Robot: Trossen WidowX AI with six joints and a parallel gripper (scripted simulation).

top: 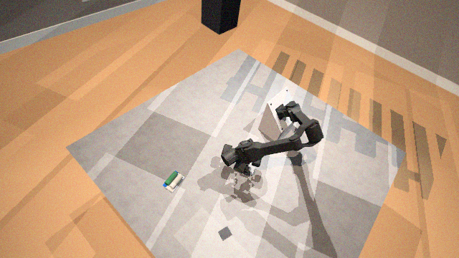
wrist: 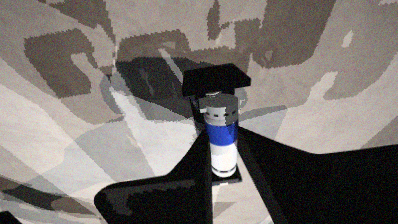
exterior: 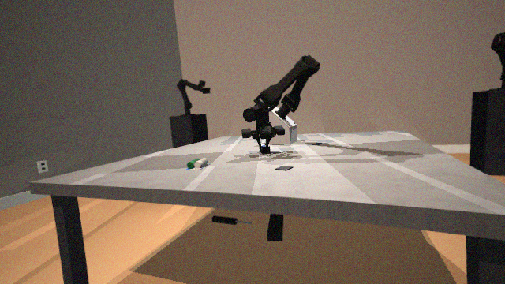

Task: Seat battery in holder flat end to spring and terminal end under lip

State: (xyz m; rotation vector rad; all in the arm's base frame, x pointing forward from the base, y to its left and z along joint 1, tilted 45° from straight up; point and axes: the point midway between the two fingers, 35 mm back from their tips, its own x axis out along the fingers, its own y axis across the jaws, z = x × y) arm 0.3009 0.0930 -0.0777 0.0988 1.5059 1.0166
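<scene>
The battery is 10 mm above my gripper tip.
</scene>
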